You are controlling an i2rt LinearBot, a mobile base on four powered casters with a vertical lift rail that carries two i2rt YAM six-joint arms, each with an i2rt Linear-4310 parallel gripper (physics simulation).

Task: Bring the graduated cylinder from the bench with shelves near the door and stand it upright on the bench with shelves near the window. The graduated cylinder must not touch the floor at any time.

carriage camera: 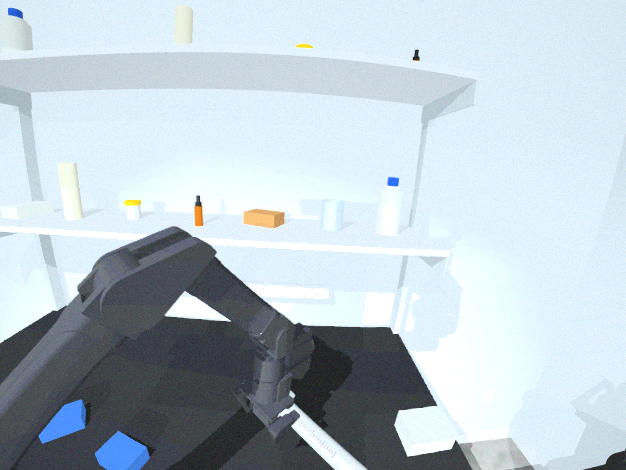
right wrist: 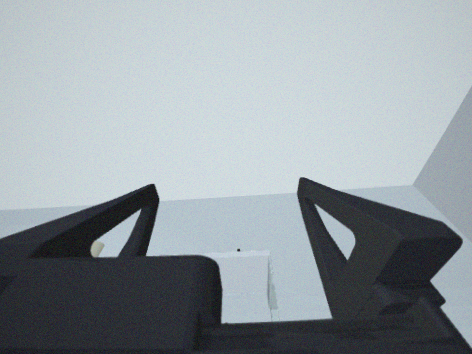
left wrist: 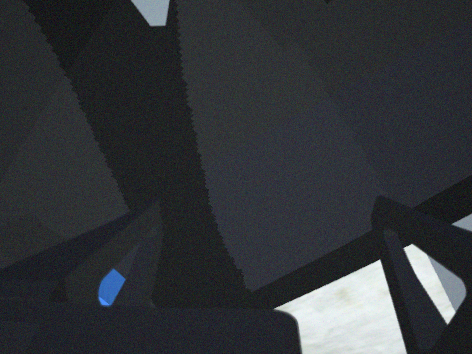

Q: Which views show the right gripper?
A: The right wrist view only.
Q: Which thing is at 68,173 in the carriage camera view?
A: A cream cylinder.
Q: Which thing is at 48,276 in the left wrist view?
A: The left gripper.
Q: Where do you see a bench with shelves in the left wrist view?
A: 268,137
